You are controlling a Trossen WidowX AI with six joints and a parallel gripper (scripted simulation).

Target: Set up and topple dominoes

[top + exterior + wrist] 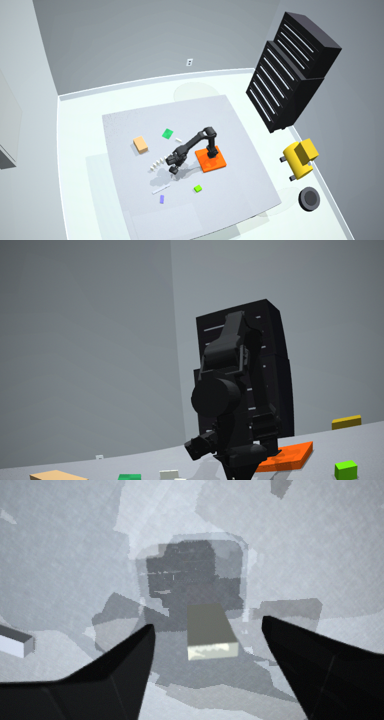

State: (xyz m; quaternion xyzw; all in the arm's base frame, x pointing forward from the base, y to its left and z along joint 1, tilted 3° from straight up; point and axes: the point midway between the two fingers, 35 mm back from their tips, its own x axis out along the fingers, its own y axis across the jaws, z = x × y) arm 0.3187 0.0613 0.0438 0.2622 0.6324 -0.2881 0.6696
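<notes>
My gripper tip is now 2 cm past the green tile, 35 cm to the left of it and 3 cm above it. Round my gripper tip: green cube 11 cm behind, 21 cm to the left, 1 cm below; then purple block 18 cm ahead, 23 cm to the left, 2 cm below; then thin strip 17 cm ahead, 14 cm to the left, 2 cm below.
</notes>
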